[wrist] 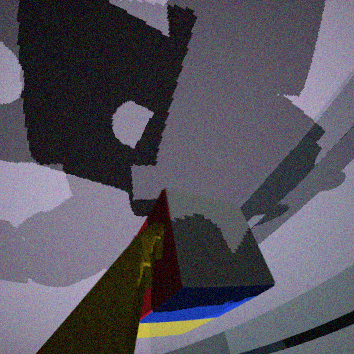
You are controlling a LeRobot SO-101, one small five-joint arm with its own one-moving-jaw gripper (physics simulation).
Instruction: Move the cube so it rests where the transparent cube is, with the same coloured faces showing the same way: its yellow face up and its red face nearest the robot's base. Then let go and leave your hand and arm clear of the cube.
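Frame: origin at the arm's base, x right, y back, z down, level; metres.
Seen in the pictures: hand, tool point: (163, 236).
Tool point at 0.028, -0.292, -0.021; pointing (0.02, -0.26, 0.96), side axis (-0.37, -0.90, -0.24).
Observation:
A point is followed by its place in that frame, as x, y, z.
The cube (215, 250) @(0.024, -0.309, -0.027) is at the lower middle of the wrist view, tilted in the picture. It shows a dark grey face partly in shadow, a dark red face on its left and a dark blue face below. One olive-coloured jaw of my gripper (172, 242) comes in from the lower left, its tip against the red face. The other jaw cannot be made out. The gripper is shut on the cube. Brighter red, blue and yellow strips show along the cube's lower left edge; whether they belong to the transparent cube I cannot tell.
Large dark shadows with jagged edges lie across the pale surface (30, 192) @(0.043, -0.245, 0.000) in the upper and left parts of the view. A curved grey-green band with a black stripe (320, 327) @(0.016, -0.333, -0.058) runs along the lower right.

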